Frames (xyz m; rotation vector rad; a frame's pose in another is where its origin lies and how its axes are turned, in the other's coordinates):
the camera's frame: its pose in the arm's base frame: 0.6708 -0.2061 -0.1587 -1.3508 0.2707 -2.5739
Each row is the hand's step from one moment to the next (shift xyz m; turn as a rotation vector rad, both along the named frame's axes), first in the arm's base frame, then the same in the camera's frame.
Working: the arm's base frame: its pose in the camera's frame: 0.4378 -0.3128 -0.4777 1.3508 -0.2707 2.5739

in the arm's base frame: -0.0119 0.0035 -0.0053 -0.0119 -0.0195 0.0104
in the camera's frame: 0.0014 -0.0033 -0.0130 0.0202 0.0146 -0.0028
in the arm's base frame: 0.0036 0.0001 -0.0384 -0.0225 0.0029 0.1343
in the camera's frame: -0.0322 0.0104 -0.0185 0.1171 -0.0406 0.0565
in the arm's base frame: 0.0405 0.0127 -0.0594 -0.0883 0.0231 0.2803
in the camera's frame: -0.0726 0.0079 -0.0006 0.2625 -0.1057 0.0827
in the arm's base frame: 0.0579 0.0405 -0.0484 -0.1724 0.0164 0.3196
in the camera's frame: -0.0813 -0.0197 0.0183 0.3417 -0.1188 0.0356
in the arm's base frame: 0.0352 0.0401 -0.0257 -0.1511 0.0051 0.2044
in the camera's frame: -0.0508 -0.0278 0.0123 0.2426 -0.0753 -0.0107
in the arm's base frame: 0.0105 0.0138 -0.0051 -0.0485 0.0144 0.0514
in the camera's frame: -0.0137 -0.0107 0.0050 0.0631 -0.0327 -0.0121
